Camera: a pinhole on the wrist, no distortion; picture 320 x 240 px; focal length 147.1 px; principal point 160.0 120.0 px. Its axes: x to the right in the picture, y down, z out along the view. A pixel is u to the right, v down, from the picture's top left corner.
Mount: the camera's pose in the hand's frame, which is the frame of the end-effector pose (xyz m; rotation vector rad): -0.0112 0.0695 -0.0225 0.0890 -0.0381 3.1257
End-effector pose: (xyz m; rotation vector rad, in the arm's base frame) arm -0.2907 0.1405 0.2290 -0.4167 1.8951 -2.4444
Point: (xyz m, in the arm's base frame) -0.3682 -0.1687 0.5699
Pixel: 89.0 228.1
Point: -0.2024 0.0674 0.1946
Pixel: 267.1 162.4
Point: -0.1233 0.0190 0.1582
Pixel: 308.2 113.0
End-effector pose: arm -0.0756 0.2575 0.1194 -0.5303 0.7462 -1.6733
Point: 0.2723 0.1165 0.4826
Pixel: 153.8 136.5
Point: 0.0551 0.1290 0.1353
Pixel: 67.7 91.6
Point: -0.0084 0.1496 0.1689
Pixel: 56.6 166.1
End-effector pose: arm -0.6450 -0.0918 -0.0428 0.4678 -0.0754 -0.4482
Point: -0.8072 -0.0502 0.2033
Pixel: 266.0 111.8
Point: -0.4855 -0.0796 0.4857
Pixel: 127.1 38.6
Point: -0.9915 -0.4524 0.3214
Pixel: 208.3 204.7
